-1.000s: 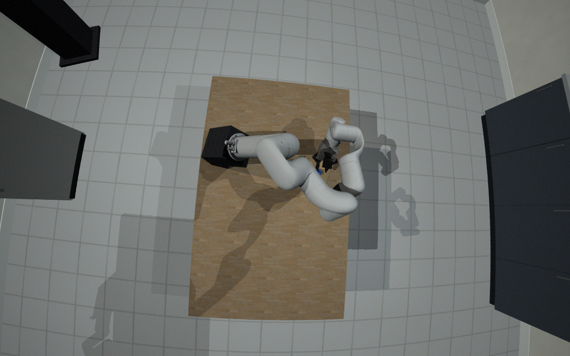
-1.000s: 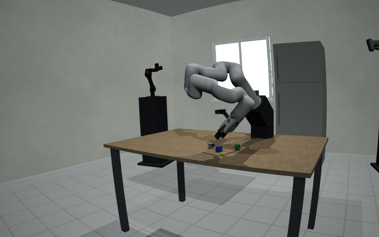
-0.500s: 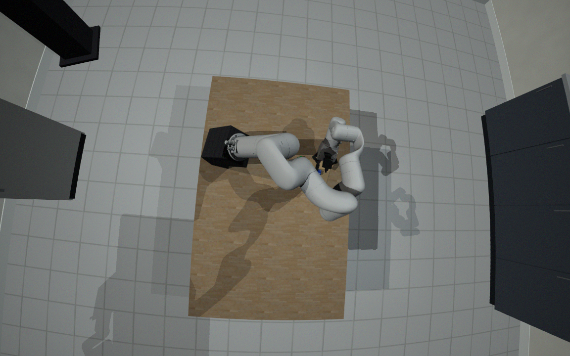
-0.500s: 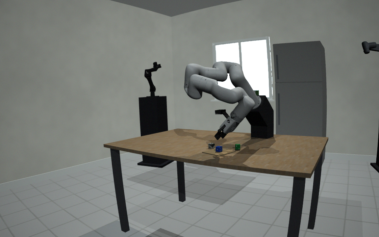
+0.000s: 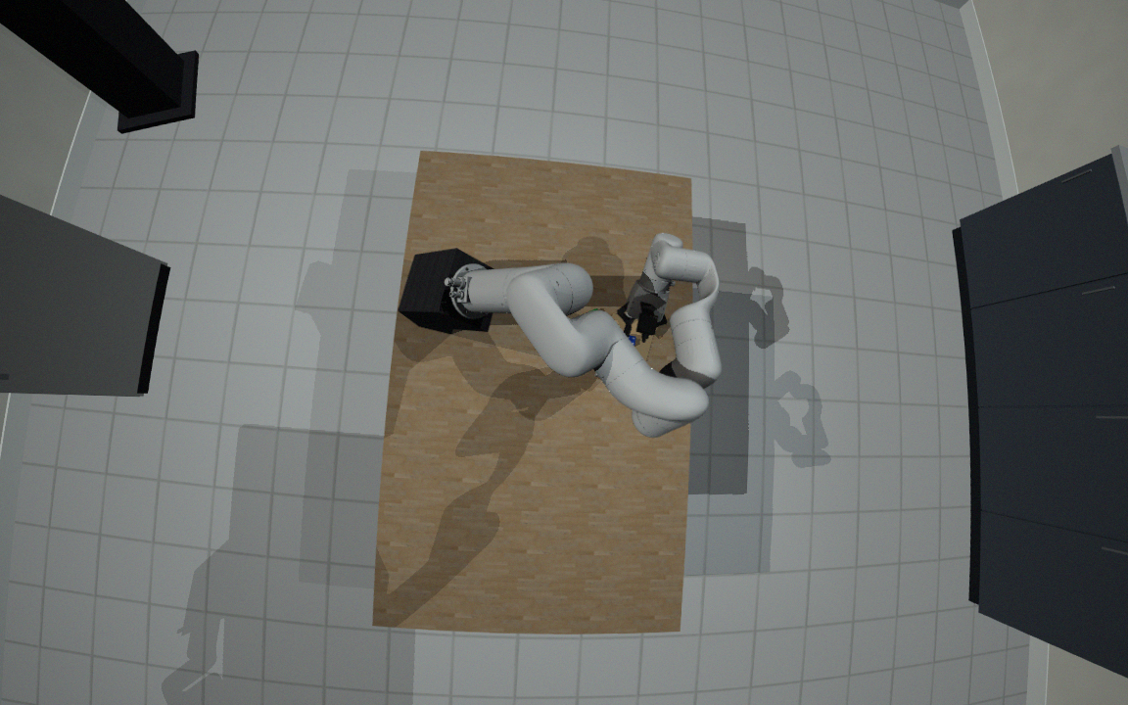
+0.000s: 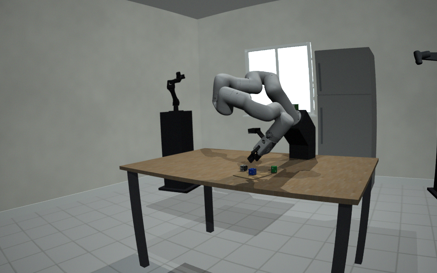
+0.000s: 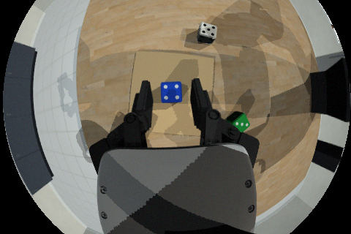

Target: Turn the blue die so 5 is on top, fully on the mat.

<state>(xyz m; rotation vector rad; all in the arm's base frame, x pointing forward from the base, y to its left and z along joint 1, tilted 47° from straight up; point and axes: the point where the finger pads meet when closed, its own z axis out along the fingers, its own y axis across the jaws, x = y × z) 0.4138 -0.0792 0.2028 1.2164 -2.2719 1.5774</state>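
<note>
The blue die is 1 cm to the right of my hand and 7 cm below it. From my hand the other things lie so: white die (10 cm behind, 9 cm to the right, 8 cm below); then tan mat (1 cm to the right, 9 cm below); then green die (9 cm behind, 8 cm to the left, 8 cm below).
</note>
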